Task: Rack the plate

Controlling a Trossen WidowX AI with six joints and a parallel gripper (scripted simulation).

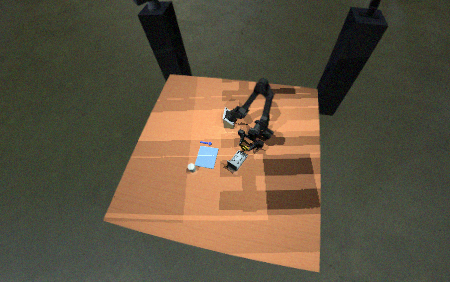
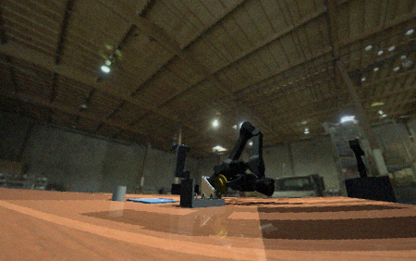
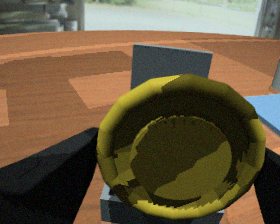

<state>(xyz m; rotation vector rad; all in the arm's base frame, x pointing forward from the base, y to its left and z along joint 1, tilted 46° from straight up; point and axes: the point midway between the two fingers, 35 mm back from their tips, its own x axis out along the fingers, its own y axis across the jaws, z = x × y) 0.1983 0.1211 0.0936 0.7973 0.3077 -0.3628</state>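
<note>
My gripper tip is 6 cm short of the grey dish rack, 3 cm to the left of it and 5 cm above it. From my gripper tip the other things lie so: yellow plate (1 cm behind); then blue mat (7 cm ahead, 24 cm to the right, 7 cm below); then blue spoon (4 cm behind, 26 cm to the right, 7 cm below).
</note>
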